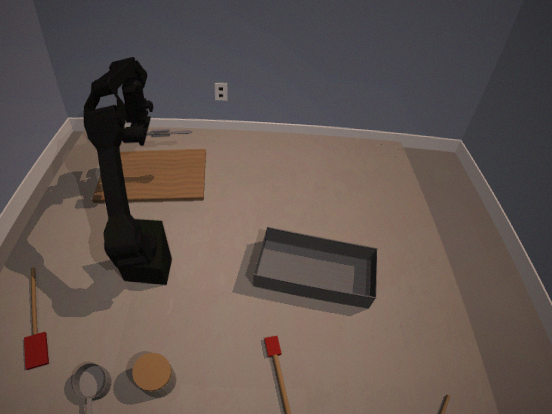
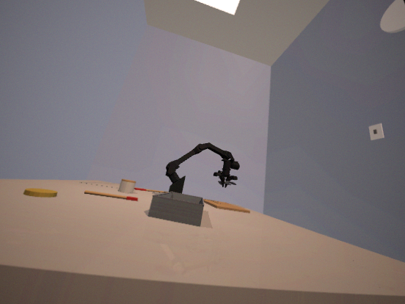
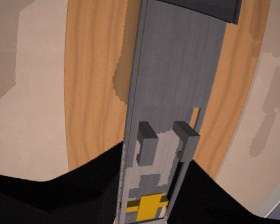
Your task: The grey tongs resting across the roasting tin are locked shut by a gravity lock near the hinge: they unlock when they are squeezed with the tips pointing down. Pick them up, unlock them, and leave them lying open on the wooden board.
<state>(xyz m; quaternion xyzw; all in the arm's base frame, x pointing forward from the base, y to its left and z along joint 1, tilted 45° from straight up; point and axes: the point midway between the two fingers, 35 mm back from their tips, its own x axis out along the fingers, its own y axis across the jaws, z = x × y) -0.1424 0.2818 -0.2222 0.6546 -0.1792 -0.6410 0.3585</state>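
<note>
Now: gripper tip 130 mm above the wooden board and 10 mm short of it. Also, from my gripper tip: grey roasting tin (560 mm ahead, 290 mm to the right, 100 mm below); then yellow lock piece (40 mm above).
</note>
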